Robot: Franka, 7 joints.
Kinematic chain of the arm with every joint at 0, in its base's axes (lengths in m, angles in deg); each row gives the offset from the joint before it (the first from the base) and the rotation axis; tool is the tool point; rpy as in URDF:
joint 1: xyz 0 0 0.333 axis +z
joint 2: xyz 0 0 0 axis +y
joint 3: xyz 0 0 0.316 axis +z
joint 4: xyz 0.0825 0 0 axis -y
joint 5: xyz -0.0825 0 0.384 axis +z
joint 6: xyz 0 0 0 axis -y
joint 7: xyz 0.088 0 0 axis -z
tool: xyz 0 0 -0.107 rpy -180 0 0
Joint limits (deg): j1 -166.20..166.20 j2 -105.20..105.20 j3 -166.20..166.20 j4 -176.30..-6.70 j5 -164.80..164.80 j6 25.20..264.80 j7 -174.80..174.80
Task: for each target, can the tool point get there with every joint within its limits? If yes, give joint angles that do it. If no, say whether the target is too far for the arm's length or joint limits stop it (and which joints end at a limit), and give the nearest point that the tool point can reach.
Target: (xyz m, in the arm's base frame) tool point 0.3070 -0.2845 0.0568
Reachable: yes | joints 79.75 -60.58 -136.67 -146.86 -7.04 206.37 100.69
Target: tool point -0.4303 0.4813 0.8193
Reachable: yes | joints -15.58 -29.59 133.73 -46.97 -65.38 105.45 126.02
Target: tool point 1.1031 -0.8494 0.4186
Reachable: no: too far | nearest point 0.6784 -0.5224 0.3856 | short by 0.537 m
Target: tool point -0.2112 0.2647 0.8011
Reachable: yes | joints 40.93 -57.50 48.71 -98.01 -39.15 75.99 -40.39
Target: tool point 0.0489 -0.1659 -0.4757
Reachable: no: joint limits stop it (at a limit: joint 2) | nearest point 0.0548 -0.1860 -0.3532 | short by 0.124 m
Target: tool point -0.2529 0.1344 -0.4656
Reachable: no: joint limits stop it (at a limit: joint 2) | nearest point -0.2525 0.1342 -0.3608 | short by 0.105 m
